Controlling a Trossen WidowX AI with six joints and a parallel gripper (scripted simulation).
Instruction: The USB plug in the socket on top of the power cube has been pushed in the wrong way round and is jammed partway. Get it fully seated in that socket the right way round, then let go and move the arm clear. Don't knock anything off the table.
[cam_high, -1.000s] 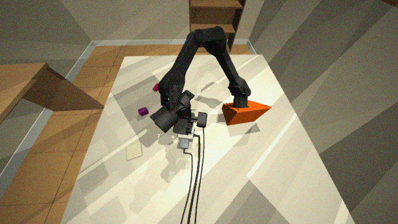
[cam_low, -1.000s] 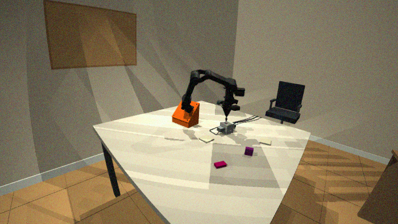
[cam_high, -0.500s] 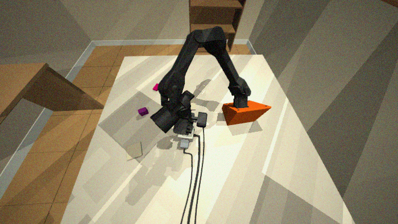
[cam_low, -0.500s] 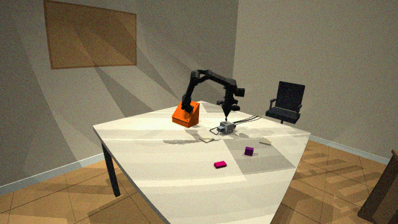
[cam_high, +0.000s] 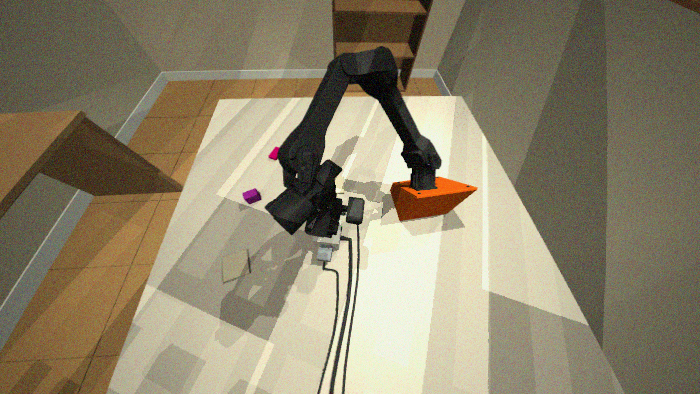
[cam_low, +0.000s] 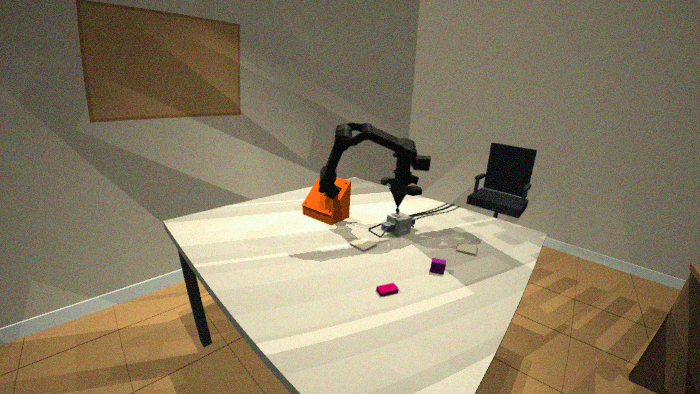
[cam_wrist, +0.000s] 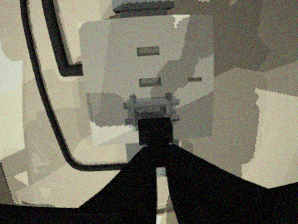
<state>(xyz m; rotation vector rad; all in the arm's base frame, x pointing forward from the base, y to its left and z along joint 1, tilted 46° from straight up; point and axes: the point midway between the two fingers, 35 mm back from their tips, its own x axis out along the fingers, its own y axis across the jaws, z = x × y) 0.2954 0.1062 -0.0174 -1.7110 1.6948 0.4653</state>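
My gripper tip is 20 mm above the dark USB plug. From my gripper tip the other things lie so: pale flat card: 290 mm ahead, 120 mm below, 90 mm to the left.
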